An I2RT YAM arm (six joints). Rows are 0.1 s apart.
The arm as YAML. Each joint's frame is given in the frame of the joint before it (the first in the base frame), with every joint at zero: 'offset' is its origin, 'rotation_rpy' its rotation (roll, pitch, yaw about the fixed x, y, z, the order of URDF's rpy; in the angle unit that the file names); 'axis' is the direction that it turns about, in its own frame. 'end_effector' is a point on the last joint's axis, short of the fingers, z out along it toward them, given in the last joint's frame.
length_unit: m
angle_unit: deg
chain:
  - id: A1
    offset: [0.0, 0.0, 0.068]
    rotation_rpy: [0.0, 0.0, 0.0]
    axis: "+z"
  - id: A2
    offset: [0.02, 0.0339, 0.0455]
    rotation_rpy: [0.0, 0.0, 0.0]
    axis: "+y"
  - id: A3
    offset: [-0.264, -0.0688, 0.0]
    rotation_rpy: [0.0, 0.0, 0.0]
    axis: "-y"
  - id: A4
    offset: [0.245, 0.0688, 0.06]
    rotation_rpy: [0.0, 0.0, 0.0]
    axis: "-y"
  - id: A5
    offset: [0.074, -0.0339, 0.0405]
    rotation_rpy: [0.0, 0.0, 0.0]
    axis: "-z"
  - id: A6
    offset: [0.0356, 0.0, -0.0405]
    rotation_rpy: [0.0, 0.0, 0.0]
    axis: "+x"
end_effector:
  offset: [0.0, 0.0, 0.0]
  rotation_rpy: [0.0, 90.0, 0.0]
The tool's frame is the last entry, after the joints.
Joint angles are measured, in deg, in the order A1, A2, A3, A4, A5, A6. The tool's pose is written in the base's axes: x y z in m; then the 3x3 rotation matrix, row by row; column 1 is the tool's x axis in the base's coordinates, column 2 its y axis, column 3 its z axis. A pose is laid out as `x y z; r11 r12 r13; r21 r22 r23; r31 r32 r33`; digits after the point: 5 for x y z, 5 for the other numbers.
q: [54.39, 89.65, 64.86, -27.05, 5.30, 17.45]
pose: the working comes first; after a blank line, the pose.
Where each joint sits with the arm in this pose, in the base's axes (m; each line is computed from the numbers above, not from the rounded line before):
A1: 0.0000 0.0000 0.0680
A2: -0.0159 0.0360 0.1135
A3: 0.0391 -0.0054 0.3775
A4: 0.1273 0.2360 0.3292
A5: 0.2000 0.2793 0.2961
A6: 0.1969 0.2693 0.2432
the tool: 0.1969 0.2693 0.2432

0.19691 0.26930 0.24318; -0.66955 -0.60328 0.43332; -0.42206 0.78905 0.44639; -0.61120 0.11599 -0.78293
